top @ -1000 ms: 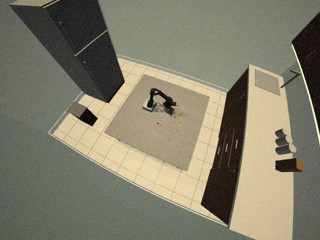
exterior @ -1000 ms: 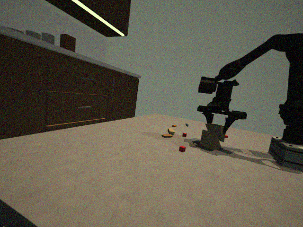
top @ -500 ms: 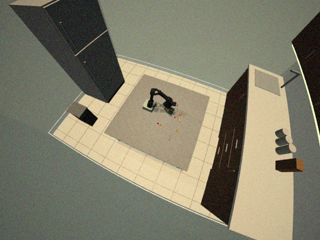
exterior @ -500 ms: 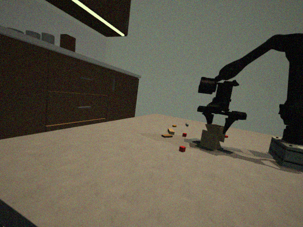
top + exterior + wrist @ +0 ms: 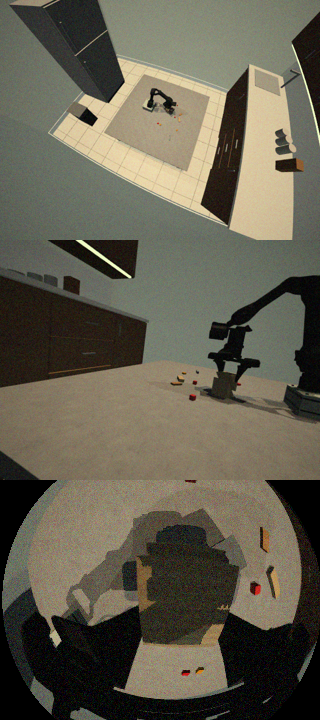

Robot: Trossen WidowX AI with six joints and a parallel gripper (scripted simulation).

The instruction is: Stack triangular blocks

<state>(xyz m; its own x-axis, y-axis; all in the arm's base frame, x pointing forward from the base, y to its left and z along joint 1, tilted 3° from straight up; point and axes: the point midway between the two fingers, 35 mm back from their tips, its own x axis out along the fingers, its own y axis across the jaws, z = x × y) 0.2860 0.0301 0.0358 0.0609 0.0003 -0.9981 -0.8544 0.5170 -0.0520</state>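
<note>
My gripper tip is now 4 cm above the tan triangular block, 3 cm to the right of it and 2 cm short of it.
</note>
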